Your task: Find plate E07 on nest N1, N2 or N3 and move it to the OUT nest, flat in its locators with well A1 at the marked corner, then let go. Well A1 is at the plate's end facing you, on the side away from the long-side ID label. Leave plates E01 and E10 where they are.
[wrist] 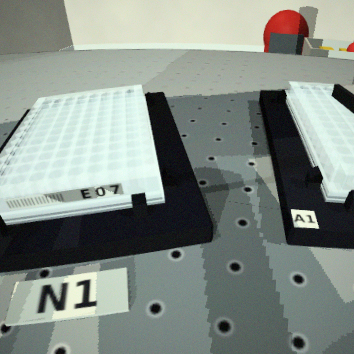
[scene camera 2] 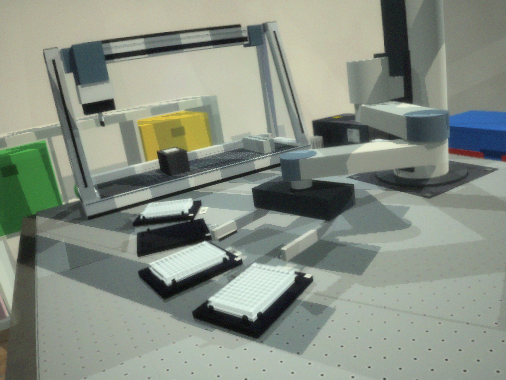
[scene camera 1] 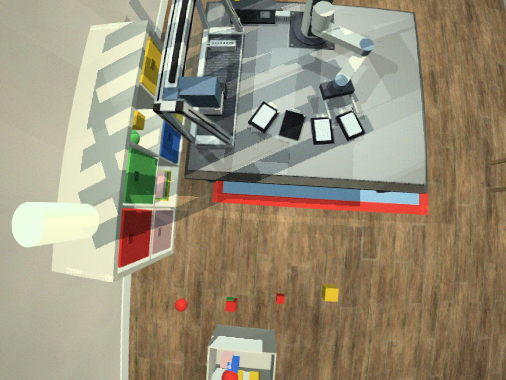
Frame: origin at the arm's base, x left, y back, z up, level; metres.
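Seen in the pictures: gripper, fingertip midpoint: (wrist: 154,73) (scene camera 2: 245,244) (scene camera 1: 343,116); arm's base, origin of the base link: (scene camera 2: 420,177).
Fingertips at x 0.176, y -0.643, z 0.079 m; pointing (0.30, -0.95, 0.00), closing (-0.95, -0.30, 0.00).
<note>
Offsets run from my fingertips to a thing's top centre. "pt": to the spot under its first point.
White plate E07 @(dx +0.063, dy -0.026, dz -0.040 m) (scene camera 1: 349,124) (scene camera 2: 254,291) (wrist: 90,145) lies flat on black nest N1 @(dx +0.063, dy -0.026, dz -0.044 m) (scene camera 2: 274,311) (wrist: 187,220); its ID label faces the wrist camera. Beside it, another white plate @(dx -0.108, dy -0.074, dz -0.040 m) (scene camera 1: 322,130) (scene camera 2: 189,261) (wrist: 332,137) sits on a black nest @(pt dx -0.058, dy -0.030, dz -0.054 m) (wrist: 287,165) marked A1; its ID is unreadable. An empty black nest @(dx -0.289, dy -0.050, dz -0.044 m) (scene camera 1: 292,125) (scene camera 2: 172,237) stands beyond that, with its name unreadable. A third white plate @(dx -0.462, dy -0.009, dz -0.040 m) (scene camera 1: 263,116) (scene camera 2: 167,209) sits on the far nest. My gripper (scene camera 1: 343,109) (scene camera 2: 249,243) is open and empty, fingers spread on the arm's side of N1 and its neighbour. The fingers do not show in the wrist view.
A gantry frame (scene camera 2: 150,191) with a blue carriage @(pt dx -0.700, dy -0.121, dz +0.422 m) (scene camera 1: 200,91) (scene camera 2: 91,65) stands beyond the far plate. A dark block @(pt dx -0.692, dy +0.097, dz +0.028 m) (scene camera 2: 173,161) is on its deck. The arm's round base (scene camera 2: 425,172) is at the back. The table's front edge (scene camera 1: 300,179) lies beyond the nests.
</note>
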